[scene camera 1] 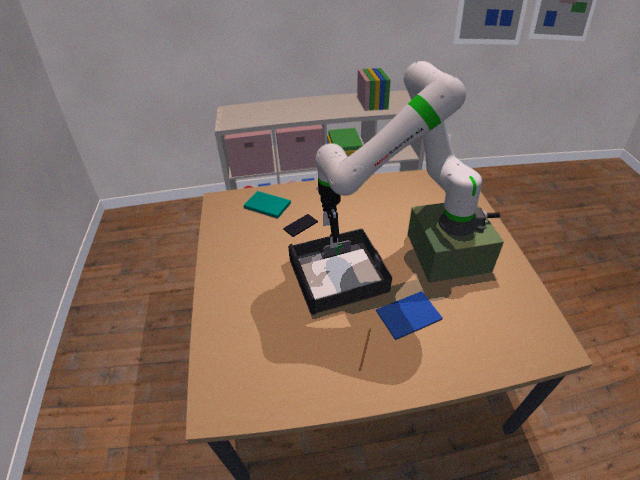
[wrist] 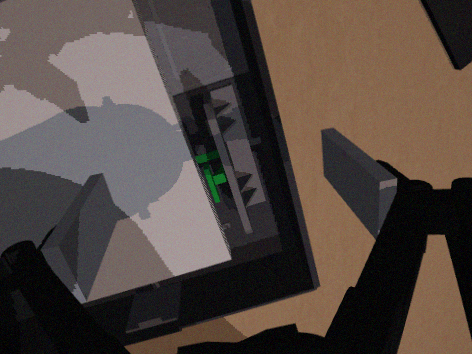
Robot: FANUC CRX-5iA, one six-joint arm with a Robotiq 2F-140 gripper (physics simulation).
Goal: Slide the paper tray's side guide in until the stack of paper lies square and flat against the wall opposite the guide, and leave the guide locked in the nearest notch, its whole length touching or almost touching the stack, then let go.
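Pixels of known places: gripper, between the fingertips: (scene camera 1: 330, 235) (wrist: 217, 174); arm's base, origin of its link: (scene camera 1: 456, 224).
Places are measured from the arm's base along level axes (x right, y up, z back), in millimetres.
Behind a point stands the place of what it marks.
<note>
The black paper tray (scene camera 1: 351, 300) {x -255, y -152, z -446 mm} (wrist: 295, 225) {x 62, y -112, z -436 mm} stands mid-table. The white stack of paper (scene camera 1: 338, 271) {x -122, y -132, z -492 mm} (wrist: 195, 235) {x -31, y -132, z -415 mm} lies flat in it, under patches of shadow. The grey side guide (scene camera 1: 337, 249) {x -2, y -126, z -492 mm} (wrist: 228, 167) {x -3, y -92, z -503 mm}, with green latch parts, stands between the stack and the tray's back wall. In the wrist view the stack's edge runs close along the guide; contact is hard to tell. The stack's edge at the opposite wall is hidden by that wall in the scene view. My gripper (scene camera 1: 331, 229) {x -14, y -35, z -521 mm} (wrist: 217, 174) {x -14, y -35, z -521 mm} is open and empty above the guide, one finger over the stack, the other over the table beyond the back wall.
A dark flat slab (scene camera 1: 300, 225) {x 198, y -163, z -656 mm} (wrist: 452, 30) {x 209, y -163, z -611 mm} lies behind the tray, with a teal book (scene camera 1: 267, 204) {x 349, y -153, z -823 mm} farther back. A blue book (scene camera 1: 409, 315) {x -327, y -163, z -230 mm} and a thin brown stick (scene camera 1: 364, 349) {x -467, y -164, z -411 mm} lie in front. The arm's green base block (scene camera 1: 454, 253) {x -150, y -16, z -44 mm} stands to the right.
</note>
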